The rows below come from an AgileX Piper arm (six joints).
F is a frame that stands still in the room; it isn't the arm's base.
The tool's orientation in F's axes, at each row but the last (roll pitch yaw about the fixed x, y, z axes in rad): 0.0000, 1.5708, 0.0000; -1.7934, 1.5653, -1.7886; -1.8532, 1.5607, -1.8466; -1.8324, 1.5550, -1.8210; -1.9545, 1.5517, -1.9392; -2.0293, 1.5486, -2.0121; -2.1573, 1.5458, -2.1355; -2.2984, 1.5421, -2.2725
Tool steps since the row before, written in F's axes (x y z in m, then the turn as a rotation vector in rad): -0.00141, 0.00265, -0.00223, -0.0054, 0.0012, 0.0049; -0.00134, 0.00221, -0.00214, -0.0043, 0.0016, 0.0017; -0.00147, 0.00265, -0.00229, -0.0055, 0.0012, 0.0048; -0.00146, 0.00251, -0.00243, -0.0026, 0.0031, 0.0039; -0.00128, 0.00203, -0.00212, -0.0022, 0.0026, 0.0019; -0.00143, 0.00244, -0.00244, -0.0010, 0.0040, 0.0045; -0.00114, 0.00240, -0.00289, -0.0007, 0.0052, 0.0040; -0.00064, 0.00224, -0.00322, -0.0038, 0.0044, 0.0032
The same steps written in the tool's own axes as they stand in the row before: 0.00223, 0.00265, -0.00141, -0.0049, 0.0012, -0.0054; 0.00213, 0.00223, -0.00133, -0.0017, 0.0016, -0.0043; 0.00227, 0.00268, -0.00145, -0.0048, 0.0012, -0.0055; 0.00240, 0.00256, -0.00142, -0.0039, 0.0031, -0.0026; 0.00209, 0.00209, -0.00123, -0.0019, 0.0026, -0.0022; 0.00240, 0.00251, -0.00136, -0.0046, 0.0039, -0.0010; 0.00285, 0.00248, -0.00105, -0.0041, 0.0051, -0.0006; 0.00318, 0.00232, -0.00052, -0.0032, 0.0044, -0.0037
